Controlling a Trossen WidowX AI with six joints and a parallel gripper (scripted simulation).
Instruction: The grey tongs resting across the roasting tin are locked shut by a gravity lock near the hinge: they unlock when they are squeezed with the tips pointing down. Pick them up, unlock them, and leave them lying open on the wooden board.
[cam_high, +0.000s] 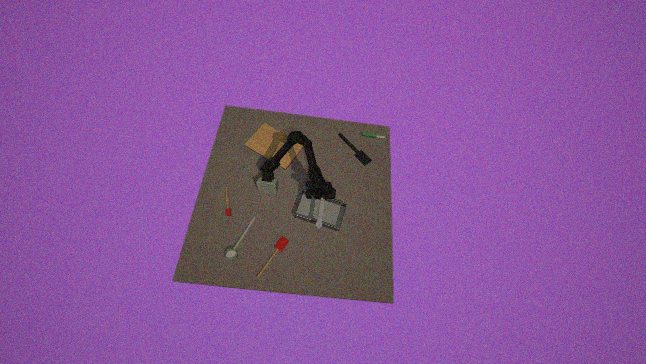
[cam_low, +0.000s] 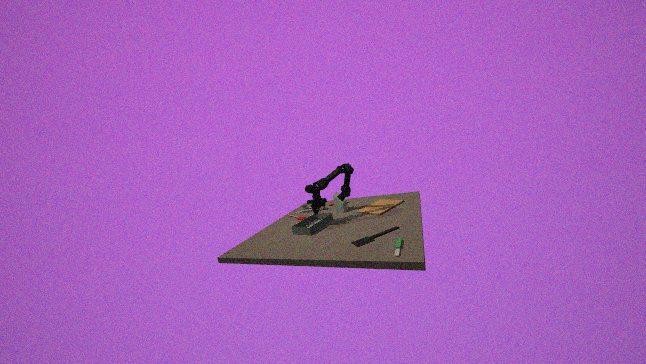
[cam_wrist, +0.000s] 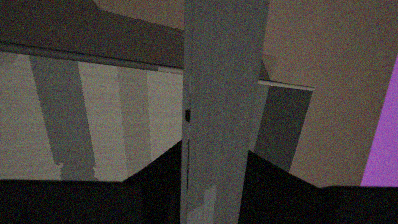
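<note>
Now: gripper tip 1 cm past the yellow lock piece, 3 cm to the right of it and 3 cm below it. The rest, counted from my gripper tip: red spatula: 26 cm behind, 36 cm to the right, 10 cm below; then roasting tin: 2 cm behind, 5 cm to the right, 8 cm below; then black spatula: 19 cm ahead, 47 cm to the left, 10 cm below.
</note>
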